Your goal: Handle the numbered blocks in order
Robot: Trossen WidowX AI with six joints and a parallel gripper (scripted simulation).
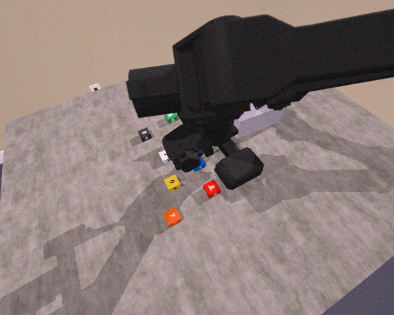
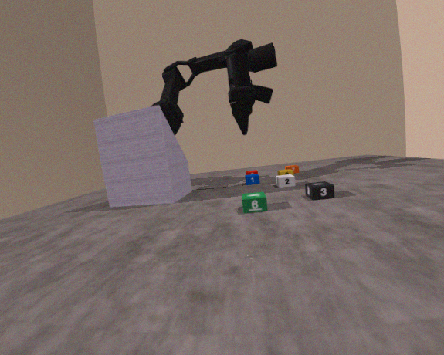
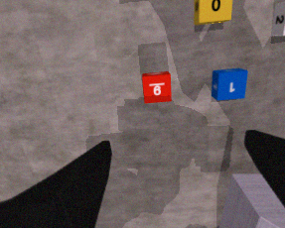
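The yellow 0 block lies 11 cm below my gripper tip, 8 cm ahead of it and 6 cm to the right of it. Round my gripper tip: red 9 block 11 cm below, 1 cm ahead; then blue 1 block 11 cm below, 8 cm to the right; then orange 7 block 12 cm ahead, 11 cm below, 2 cm to the left.
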